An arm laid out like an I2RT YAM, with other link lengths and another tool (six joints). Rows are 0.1 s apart.
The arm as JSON. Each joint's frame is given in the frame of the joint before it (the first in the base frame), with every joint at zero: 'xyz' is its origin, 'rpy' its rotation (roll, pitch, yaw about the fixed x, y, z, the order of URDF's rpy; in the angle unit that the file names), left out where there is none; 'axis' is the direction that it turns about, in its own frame. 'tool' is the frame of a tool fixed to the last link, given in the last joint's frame.
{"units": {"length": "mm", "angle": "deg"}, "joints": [
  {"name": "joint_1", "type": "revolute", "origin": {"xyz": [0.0, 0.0, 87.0]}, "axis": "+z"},
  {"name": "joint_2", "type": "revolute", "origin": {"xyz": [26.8, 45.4, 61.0]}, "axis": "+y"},
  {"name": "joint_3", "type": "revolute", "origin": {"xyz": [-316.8, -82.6, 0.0]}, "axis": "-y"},
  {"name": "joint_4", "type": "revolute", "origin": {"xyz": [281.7, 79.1, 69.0]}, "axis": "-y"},
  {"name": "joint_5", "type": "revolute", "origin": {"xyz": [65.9, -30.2, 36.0]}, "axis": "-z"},
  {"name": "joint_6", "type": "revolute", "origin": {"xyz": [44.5, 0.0, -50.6]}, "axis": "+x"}
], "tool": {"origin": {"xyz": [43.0, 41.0, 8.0], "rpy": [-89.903, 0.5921, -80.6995]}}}
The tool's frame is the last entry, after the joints.
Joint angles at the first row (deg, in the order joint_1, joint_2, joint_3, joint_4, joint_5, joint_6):
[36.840, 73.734, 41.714, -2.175, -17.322, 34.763]
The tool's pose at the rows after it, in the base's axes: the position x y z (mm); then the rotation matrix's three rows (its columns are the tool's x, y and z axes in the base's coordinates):
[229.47 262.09 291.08], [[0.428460 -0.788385 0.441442], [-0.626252 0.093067 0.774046], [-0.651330 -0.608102 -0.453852]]
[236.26 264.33 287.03], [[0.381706 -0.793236 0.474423], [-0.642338 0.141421 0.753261], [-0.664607 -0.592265 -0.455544]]
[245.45 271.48 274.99], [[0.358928 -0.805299 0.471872], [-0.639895 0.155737 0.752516], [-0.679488 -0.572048 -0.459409]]
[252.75 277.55 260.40], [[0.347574 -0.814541 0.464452], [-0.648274 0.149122 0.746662], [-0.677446 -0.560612 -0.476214]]
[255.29 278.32 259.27], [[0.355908 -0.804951 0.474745], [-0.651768 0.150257 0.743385], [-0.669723 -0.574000 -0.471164]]
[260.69 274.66 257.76], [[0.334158 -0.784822 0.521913], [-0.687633 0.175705 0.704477], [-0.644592 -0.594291 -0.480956]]
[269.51 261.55 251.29], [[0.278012 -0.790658 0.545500], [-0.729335 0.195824 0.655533], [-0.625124 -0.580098 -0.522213]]
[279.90 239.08 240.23], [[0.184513 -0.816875 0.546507], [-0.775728 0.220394 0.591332], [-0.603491 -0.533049 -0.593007]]
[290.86 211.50 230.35], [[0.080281 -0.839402 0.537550], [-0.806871 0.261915 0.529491], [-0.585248 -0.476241 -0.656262]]
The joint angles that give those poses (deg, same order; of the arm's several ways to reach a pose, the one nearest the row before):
[39.397, 73.909, 41.713, -2.109, -11.049, 35.069]
[39.748, 75.155, 41.714, -0.863, -8.796, 37.955]
[39.768, 78.500, 41.714, 2.023, -8.994, 39.397]
[39.769, 81.777, 41.713, 4.141, -9.016, 39.463]
[39.682, 82.280, 41.713, 5.147, -8.491, 38.938]
[39.485, 82.281, 41.714, 5.039, -5.104, 38.982]
[37.365, 82.280, 41.713, 2.416, -3.813, 38.961]
[33.584, 82.280, 41.713, -2.612, -3.835, 38.960]
[28.709, 82.281, 41.713, -7.572, -4.754, 38.829]

